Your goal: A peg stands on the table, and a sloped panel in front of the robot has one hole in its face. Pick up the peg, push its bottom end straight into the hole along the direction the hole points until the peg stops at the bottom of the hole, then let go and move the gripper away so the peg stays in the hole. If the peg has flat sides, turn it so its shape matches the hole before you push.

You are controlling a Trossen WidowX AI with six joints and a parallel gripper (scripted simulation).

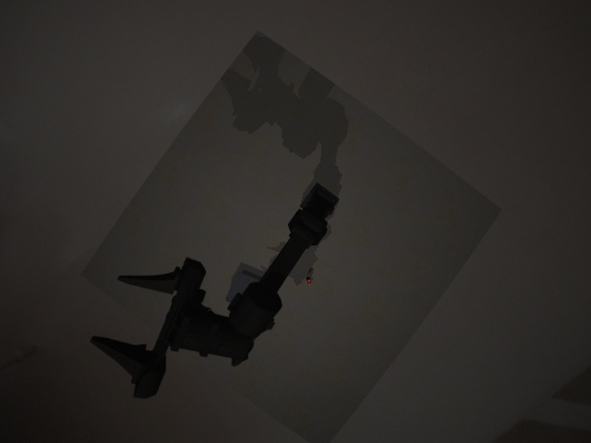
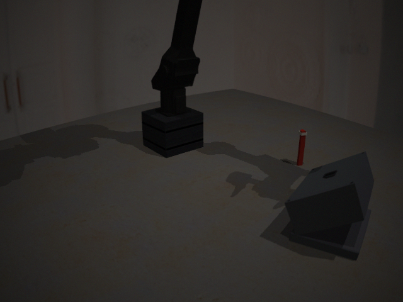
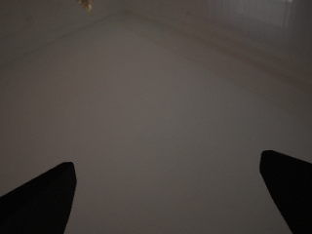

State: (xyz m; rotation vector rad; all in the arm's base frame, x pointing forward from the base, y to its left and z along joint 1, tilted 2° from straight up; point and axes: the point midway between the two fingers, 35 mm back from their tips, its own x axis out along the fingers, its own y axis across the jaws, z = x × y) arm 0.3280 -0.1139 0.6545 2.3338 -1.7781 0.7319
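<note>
My gripper tip is 90 mm past the red square peg, 310 mm to the right of it and 680 mm above it. The rest, counted from my gripper tip: grey sloped panel: 90 mm ahead, 150 mm to the left, 670 mm below; then flat grey base plate: 100 mm ahead, 160 mm to the left, 730 mm below.
</note>
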